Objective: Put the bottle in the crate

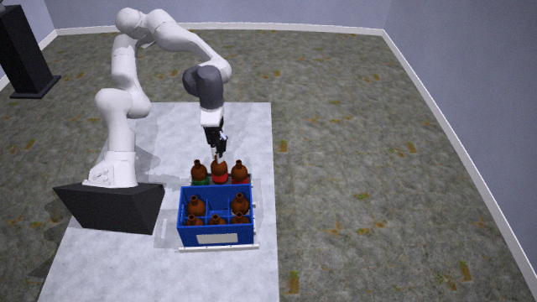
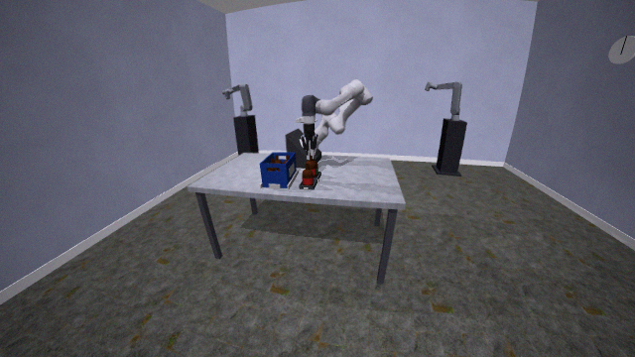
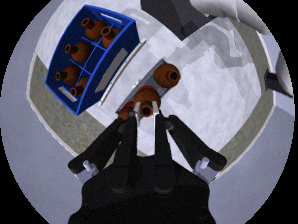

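The bottle is 90 mm below my hand. Round my hand: dark tray (190 mm below); crate (30 mm ahead, 230 mm to the right, 120 mm below).
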